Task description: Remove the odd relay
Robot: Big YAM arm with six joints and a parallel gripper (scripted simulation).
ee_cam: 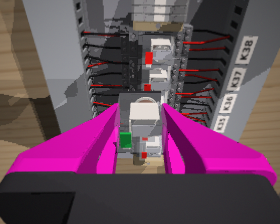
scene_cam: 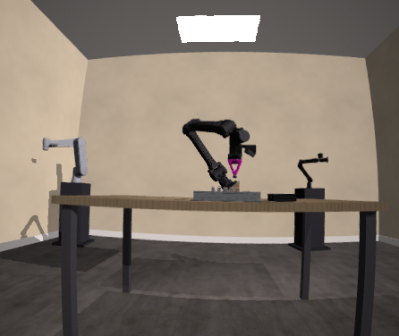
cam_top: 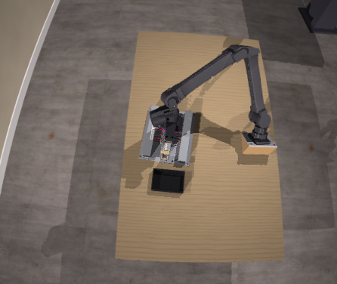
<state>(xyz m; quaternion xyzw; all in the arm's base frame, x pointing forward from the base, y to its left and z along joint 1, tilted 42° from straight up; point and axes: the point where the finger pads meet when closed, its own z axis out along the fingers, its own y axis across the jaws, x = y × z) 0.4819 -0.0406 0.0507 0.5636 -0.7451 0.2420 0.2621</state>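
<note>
Now: the black tray 30 mm ahead of my hand, 230 mm to the left of it and 120 mm below it. Also, from my hand: relay: right at my hand.
</note>
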